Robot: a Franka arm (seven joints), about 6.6 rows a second.
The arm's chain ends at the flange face. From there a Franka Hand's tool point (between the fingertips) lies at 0.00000 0.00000 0.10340 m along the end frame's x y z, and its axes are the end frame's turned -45 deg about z.
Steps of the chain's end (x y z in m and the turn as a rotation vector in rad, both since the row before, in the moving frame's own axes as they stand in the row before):
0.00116 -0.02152 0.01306 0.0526 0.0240 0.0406
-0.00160 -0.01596 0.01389 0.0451 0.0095 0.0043
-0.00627 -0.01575 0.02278 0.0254 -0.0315 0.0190
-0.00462 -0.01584 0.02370 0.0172 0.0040 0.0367
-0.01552 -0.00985 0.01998 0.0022 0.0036 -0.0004
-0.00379 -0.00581 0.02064 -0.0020 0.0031 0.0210
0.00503 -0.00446 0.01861 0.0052 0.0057 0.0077
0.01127 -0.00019 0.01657 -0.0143 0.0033 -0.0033
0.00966 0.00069 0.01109 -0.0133 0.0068 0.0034
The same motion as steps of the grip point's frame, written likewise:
0.02168 -0.01637 0.01289 0.0202 0.0542 0.0406
0.01415 -0.01501 0.01378 0.0252 0.0386 0.0043
0.00630 -0.01973 0.02270 0.0402 -0.0043 0.0190
0.00950 -0.01540 0.02368 0.0093 0.0150 0.0367
-0.00359 -0.01784 0.01998 -0.0010 0.0041 -0.0004
0.00150 -0.00641 0.02064 -0.0036 0.0008 0.0210
0.00751 0.00044 0.01861 -0.0004 0.0077 0.0077
0.00730 0.00912 0.01656 -0.0124 -0.0078 -0.0033
0.00587 0.00879 0.01108 -0.0142 -0.0046 0.0034

